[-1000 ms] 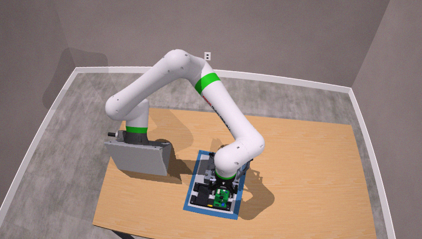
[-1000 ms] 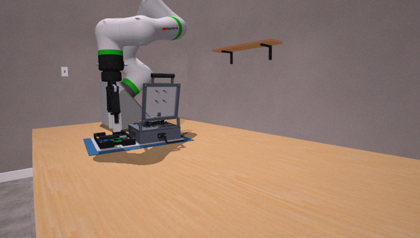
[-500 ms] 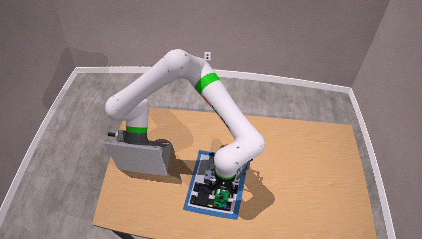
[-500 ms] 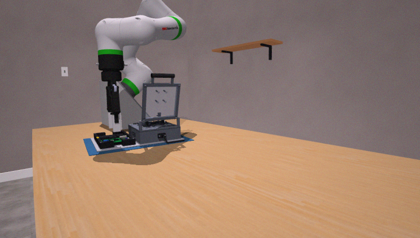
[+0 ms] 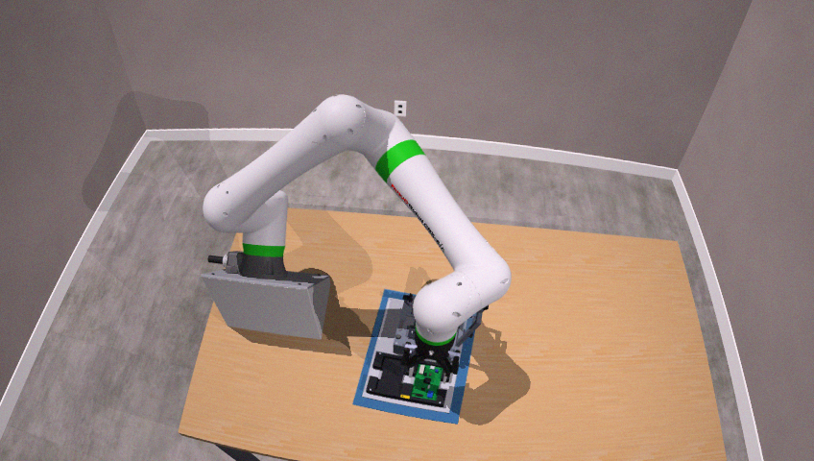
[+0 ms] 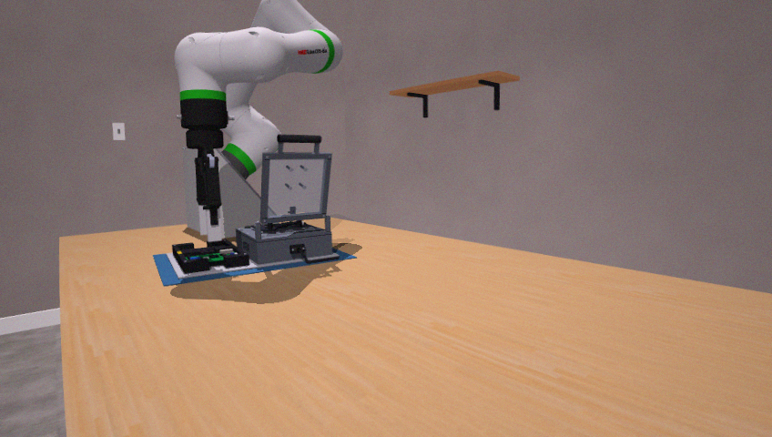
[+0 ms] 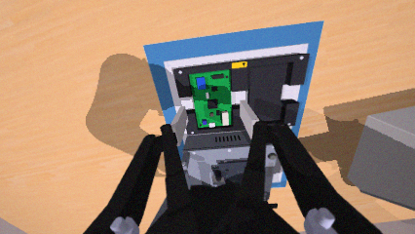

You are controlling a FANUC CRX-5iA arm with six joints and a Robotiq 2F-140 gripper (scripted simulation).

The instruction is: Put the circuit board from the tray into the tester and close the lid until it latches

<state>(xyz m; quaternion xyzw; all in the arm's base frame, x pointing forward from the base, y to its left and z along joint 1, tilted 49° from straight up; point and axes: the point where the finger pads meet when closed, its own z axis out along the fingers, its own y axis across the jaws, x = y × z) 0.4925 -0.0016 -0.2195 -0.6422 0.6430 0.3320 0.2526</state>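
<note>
The green circuit board lies 70 mm below my hand. From my hand the other things lie so: tester lid: 90 mm ahead, 170 mm to the left, 100 mm above.
</note>
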